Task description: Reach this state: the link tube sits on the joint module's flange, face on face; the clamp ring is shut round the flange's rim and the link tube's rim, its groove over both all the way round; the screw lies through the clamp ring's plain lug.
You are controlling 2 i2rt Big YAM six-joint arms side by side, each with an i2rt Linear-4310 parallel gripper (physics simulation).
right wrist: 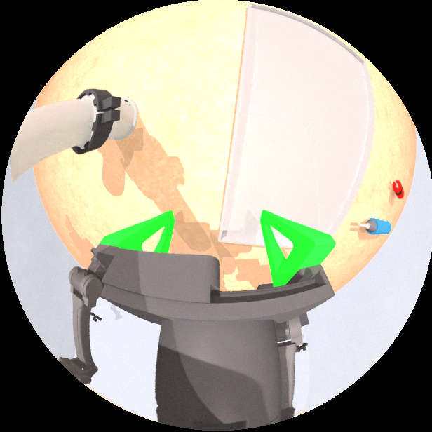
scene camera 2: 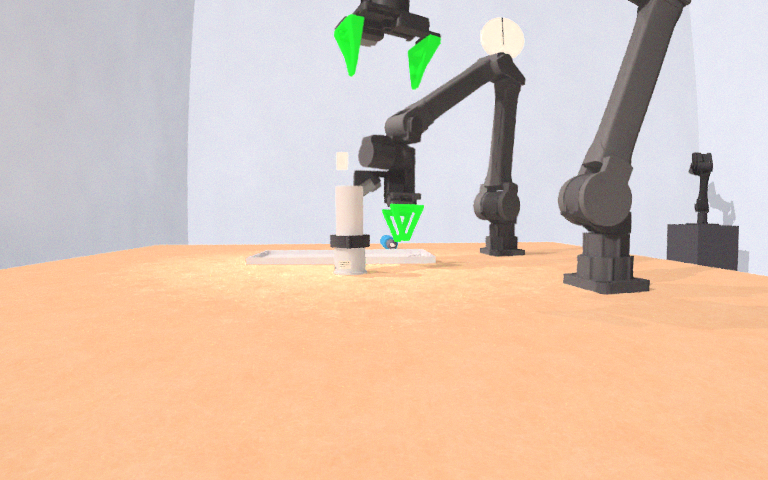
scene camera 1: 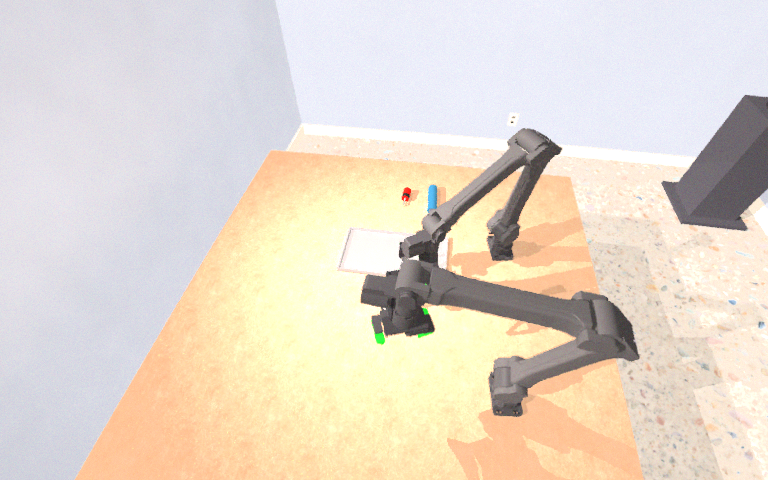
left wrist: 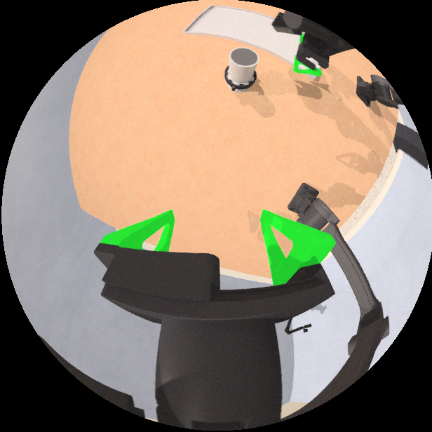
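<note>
The white joint module stands upright on the table, with the pale link tube upright on top of it. The black clamp ring goes round their joint; its two lugs face the right wrist camera with a narrow gap between them. I cannot make out the screw in any view. My left gripper is open and empty, high above the table. My right gripper is open and empty, lower, beside the stack near the tray.
A shallow white tray lies beyond the stack, partly under the right arm. A blue-handled tool and a small red tool lie past the tray. The arms cross close together in scene camera 1.
</note>
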